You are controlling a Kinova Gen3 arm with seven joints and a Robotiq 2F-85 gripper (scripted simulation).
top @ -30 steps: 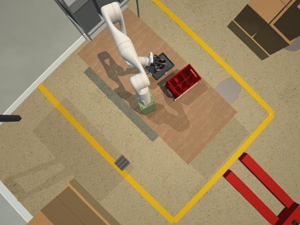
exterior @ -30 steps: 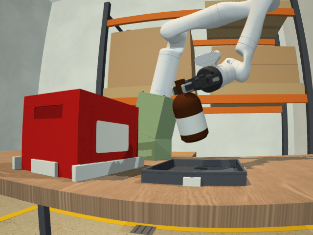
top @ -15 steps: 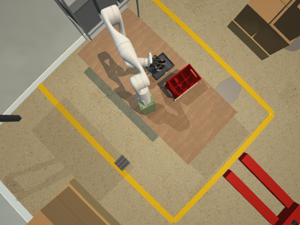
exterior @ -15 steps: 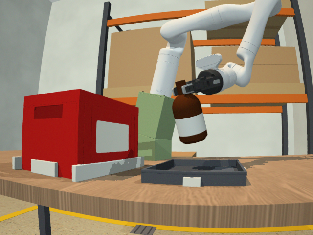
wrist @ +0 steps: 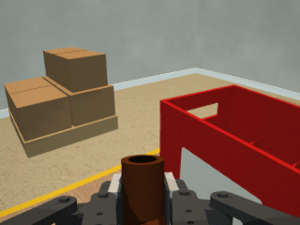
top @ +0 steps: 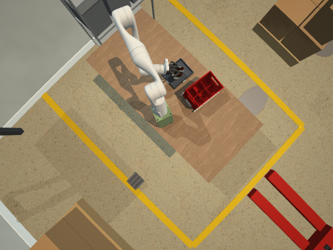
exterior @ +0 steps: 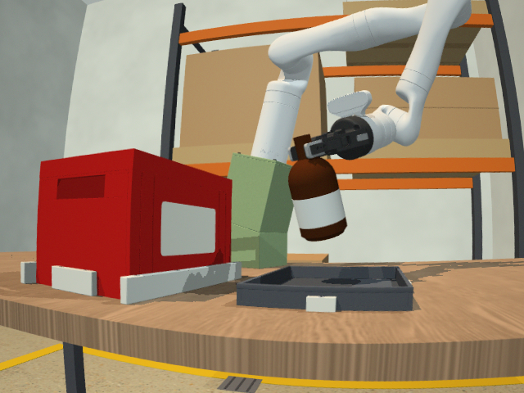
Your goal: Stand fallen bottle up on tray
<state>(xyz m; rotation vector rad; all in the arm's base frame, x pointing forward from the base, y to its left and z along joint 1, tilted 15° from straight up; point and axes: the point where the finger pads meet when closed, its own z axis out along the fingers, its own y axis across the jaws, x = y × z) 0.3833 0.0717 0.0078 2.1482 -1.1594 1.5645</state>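
The brown bottle lies 1 cm behind my hand, 1 cm to the left of it and 5 cm below it. From my hand the other things lie so: red crate: 25 cm to the right, 12 cm below; dark grey tray: 4 cm ahead, 4 cm to the left, 19 cm below.
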